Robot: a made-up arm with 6 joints.
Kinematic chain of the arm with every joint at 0, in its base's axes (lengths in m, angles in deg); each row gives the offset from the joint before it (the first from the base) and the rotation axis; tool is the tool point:
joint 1: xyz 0 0 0.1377 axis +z
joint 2: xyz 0 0.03 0 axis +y
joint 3: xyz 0 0 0.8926 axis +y
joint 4: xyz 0 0 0.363 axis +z
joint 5: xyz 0 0 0 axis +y
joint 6: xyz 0 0 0.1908 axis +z
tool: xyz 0 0 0
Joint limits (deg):
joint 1: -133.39..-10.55
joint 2: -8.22..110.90
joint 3: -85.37..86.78
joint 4: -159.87..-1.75
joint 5: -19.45..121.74
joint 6: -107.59..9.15
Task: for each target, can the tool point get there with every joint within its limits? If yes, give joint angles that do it. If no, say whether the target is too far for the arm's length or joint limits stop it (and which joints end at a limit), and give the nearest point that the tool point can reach.
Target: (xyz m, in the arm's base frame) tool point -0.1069 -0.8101 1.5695
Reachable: no: too far | nearest point -0.0938 -0.7109 1.3942 | short by 0.202 m
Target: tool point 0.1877 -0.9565 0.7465
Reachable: yes | joints -74.96 83.04 -62.92 -133.20 44.19 -36.40
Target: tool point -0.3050 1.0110 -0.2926
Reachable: no: joint limits stop it (at a limit: joint 2, joint 3, joint 4) | nearest point -0.1648 0.5462 0.8351 | short by 1.228 m
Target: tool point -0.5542 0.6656 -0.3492
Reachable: no: joint limits stop it (at a limit: joint 1, joint 2, joint 3) | nearest point -0.4876 -0.3581 -0.4990 | short by 1.037 m
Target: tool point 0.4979 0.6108 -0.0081
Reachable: no: joint limits stop it (at a limit: joint 1, joint 3, joint 4) | nearest point 0.7305 -0.1109 -0.1474 | short by 0.771 m
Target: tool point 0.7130 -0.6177 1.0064
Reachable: yes | joints -36.78 66.39 -50.50 -102.49 31.69 -65.39
